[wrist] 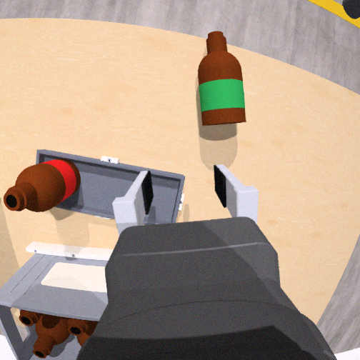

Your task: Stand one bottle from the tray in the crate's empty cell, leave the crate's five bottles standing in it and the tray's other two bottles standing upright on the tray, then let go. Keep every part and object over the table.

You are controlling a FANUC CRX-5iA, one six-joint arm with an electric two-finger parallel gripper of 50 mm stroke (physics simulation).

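The brown bottle with a green label (222, 95) lies on its side on the table, its neck pointing to the top of the view. The brown bottle with a red label (47, 185) stands at the left end of the grey tray (181, 187); the tray's right part holds no visible bottle. Part of the grey crate (25, 285) shows at the lower left, with several brown bottle necks (48, 332) in it. Its empty cell cannot be made out. My gripper (182, 180) is open and empty, above the table by the tray's right end, below the green-labelled bottle in view. The gripper body hides part of the crate.
The wooden table (125, 85) has a curved edge across the top and right of the view. Grey floor (125, 12) lies beyond it, with a yellow stripe (330, 7) and a dark object (353, 7) at the top right corner.
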